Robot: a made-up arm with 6 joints.
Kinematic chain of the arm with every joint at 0, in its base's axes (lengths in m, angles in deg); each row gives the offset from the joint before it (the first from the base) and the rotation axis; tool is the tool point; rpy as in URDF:
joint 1: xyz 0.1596 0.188 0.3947 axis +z
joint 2: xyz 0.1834 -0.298 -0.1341 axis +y
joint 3: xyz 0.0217 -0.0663 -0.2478 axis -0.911 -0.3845 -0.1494
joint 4: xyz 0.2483 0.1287 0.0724 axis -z
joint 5: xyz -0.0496 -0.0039 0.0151 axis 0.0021 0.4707 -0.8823
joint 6: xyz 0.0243 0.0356 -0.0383 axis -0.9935 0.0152 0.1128
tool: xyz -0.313 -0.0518 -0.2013 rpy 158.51 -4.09 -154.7
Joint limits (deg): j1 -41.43..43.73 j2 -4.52..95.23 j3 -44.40..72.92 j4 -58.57..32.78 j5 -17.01..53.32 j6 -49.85..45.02
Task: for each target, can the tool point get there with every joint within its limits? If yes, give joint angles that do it. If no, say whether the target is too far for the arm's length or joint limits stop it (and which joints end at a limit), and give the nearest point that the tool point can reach.
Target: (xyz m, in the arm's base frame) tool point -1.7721 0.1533 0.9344
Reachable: no: too far | nearest point -0.3858 0.0994 0.2270 | short by 1.557 m
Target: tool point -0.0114 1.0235 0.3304
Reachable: no: joint limits stop it (at a limit: joint 1, joint 2, joint 4, joint 6) | nearest point 0.3770 0.6025 0.1791 | short by 0.592 m
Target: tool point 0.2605 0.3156 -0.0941
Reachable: yes | joints -2.47 40.45 4.64 21.18 40.77 -41.68
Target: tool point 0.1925 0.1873 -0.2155
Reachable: yes | joints 34.76 27.50 33.34 25.20 40.86 4.19
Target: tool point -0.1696 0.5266 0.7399
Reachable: no: joint limits stop it (at a limit: joint 1, joint 2, joint 6) | nearest point -0.1012 0.2681 0.3446 | short by 0.477 m
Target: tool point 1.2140 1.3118 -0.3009
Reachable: no: too far | nearest point 0.7789 0.5808 -0.2390 | short by 0.853 m
